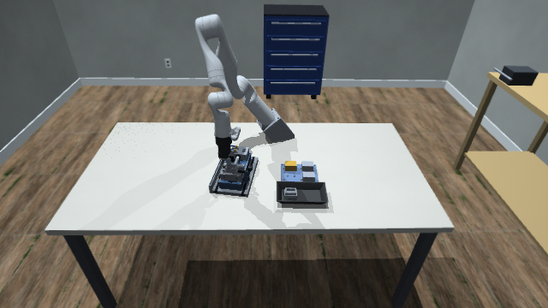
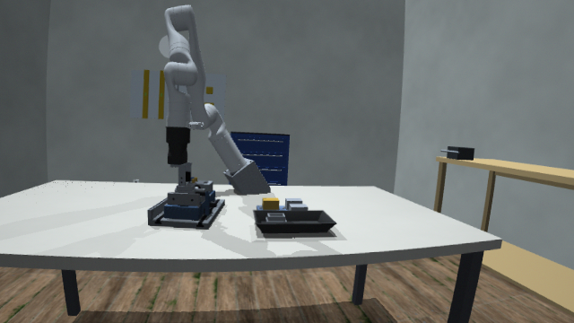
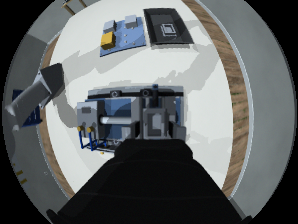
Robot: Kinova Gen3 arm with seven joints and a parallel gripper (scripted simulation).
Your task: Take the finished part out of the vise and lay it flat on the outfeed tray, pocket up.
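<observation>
My hand is 100 mm above the vise, 70 mm past it and 10 mm to the right of it. Also, from my hand: yellow block (300 mm to the left, 130 mm behind, 110 mm below).
</observation>
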